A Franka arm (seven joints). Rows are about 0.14 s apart.
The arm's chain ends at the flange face. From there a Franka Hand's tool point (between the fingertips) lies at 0.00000 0.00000 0.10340 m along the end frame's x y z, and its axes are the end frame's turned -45 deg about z.
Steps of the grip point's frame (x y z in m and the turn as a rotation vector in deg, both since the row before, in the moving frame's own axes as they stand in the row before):
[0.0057, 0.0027, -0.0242, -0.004, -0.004, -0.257]
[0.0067, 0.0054, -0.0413, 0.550, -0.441, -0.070]
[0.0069, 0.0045, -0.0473, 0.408, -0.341, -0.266]
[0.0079, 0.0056, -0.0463, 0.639, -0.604, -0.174]
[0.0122, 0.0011, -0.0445, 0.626, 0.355, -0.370]
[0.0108, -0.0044, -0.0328, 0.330, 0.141, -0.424]
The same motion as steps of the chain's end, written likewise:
[0.0059, -0.0021, -0.0242, -0.006, 0.000, -0.257]
[0.0098, -0.0008, -0.0413, 0.077, -0.701, -0.070]
[0.0090, -0.0016, -0.0473, 0.047, -0.530, -0.266]
[0.0111, -0.0016, -0.0463, 0.025, -0.879, -0.174]
[0.0098, -0.0066, -0.0445, 0.694, -0.192, -0.370]
[0.0048, -0.0101, -0.0328, 0.333, -0.134, -0.424]

